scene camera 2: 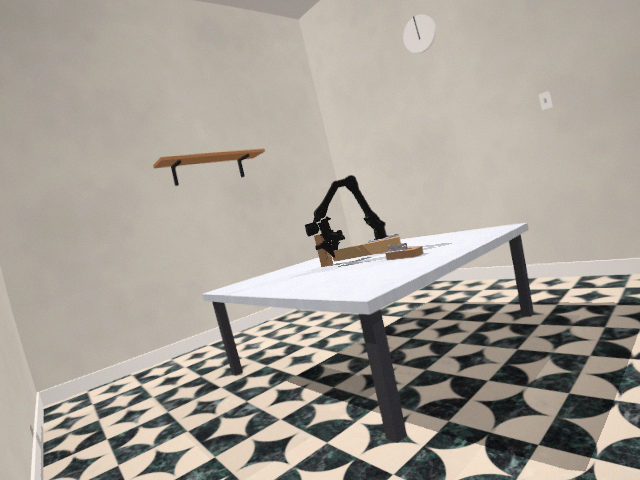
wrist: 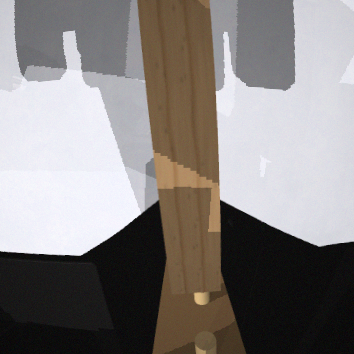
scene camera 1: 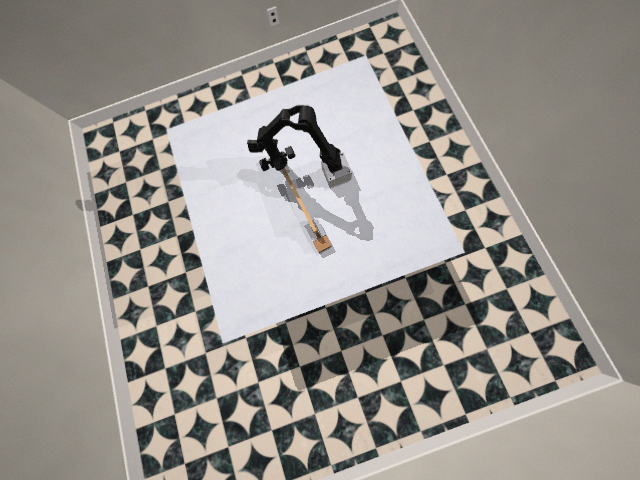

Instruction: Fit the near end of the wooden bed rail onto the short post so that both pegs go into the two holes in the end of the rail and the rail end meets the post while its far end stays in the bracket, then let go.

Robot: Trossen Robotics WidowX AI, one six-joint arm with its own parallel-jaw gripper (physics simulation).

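Frame: origin at the arm's base, x ahead, y left, z up, level; millimetres.
Seen in the pictures: gripper, fingertip midpoint: (scene camera 2: 335, 257) (wrist: 187, 206); arm's base, link origin: (scene camera 2: 381, 238) (scene camera 1: 334, 165).
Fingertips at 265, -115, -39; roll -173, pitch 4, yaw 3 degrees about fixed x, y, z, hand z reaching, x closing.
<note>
Pixels of each thing's top centre, then the offset from my fingertips to it, as dx, dy, dz. "spot": a spot on its surface instead. Level surfaces: height alone.
- wooden bed rail, top centre: (scene camera 2: 362, 242) (scene camera 1: 296, 193) -26, +200, +59
- white table, surface height: dz -41
- bracket, surface spot: (scene camera 2: 404, 252) spot: -23, +457, -14
- short post, surface spot: (wrist: 182, 326) spot: +1, -50, +27
- pale peg, surface spot: (wrist: 201, 298) spot: +10, -44, +15
- second peg, surface spot: (wrist: 205, 342) spot: +9, -36, +44
My gripper (scene camera 1: 277, 163) (scene camera 2: 329, 239) (wrist: 187, 206) is shut on the near end of the wooden bed rail (scene camera 1: 301, 202) (scene camera 2: 361, 250) (wrist: 179, 105). The rail runs along the white table (scene camera 1: 247, 286) (scene camera 2: 347, 286) to the bracket (scene camera 1: 322, 245) (scene camera 2: 404, 252) on its small wooden base, and its far end lies there. The short post (scene camera 2: 325, 257) (wrist: 182, 326) stands at the rail's near end. In the wrist view a pale peg (wrist: 201, 298) shows in a small gap between rail end and post. A second peg (wrist: 205, 342) sticks out lower, clear of the rail.
The arm's base (scene camera 1: 337, 171) (scene camera 2: 377, 230) stands on the table just to the right of the rail. Grey shadows of the arm lie on the table around the rail. The table edges are far from the work.
</note>
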